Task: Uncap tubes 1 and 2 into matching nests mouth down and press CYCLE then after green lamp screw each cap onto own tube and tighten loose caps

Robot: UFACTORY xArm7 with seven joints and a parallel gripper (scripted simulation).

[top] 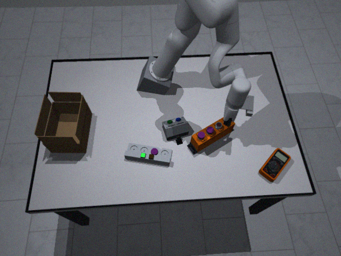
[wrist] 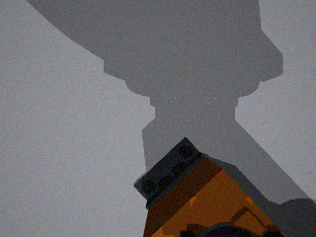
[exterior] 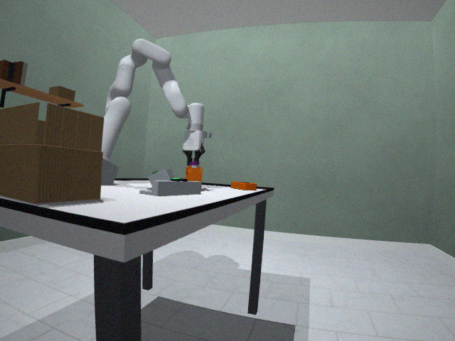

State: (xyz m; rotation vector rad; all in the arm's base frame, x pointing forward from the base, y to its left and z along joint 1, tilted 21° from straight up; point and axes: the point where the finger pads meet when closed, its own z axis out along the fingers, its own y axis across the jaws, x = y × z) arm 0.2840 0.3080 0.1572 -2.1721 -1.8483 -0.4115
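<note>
Right now the tube 1 is 10 mm below my hand. The rest, counted from my hand: blue key (240 mm to the right, 60 mm below, 20 mm behind); then green key (280 mm to the right, 60 mm below); then grey key housing (260 mm to the right, 70 mm below, 10 mm ahead).
</note>
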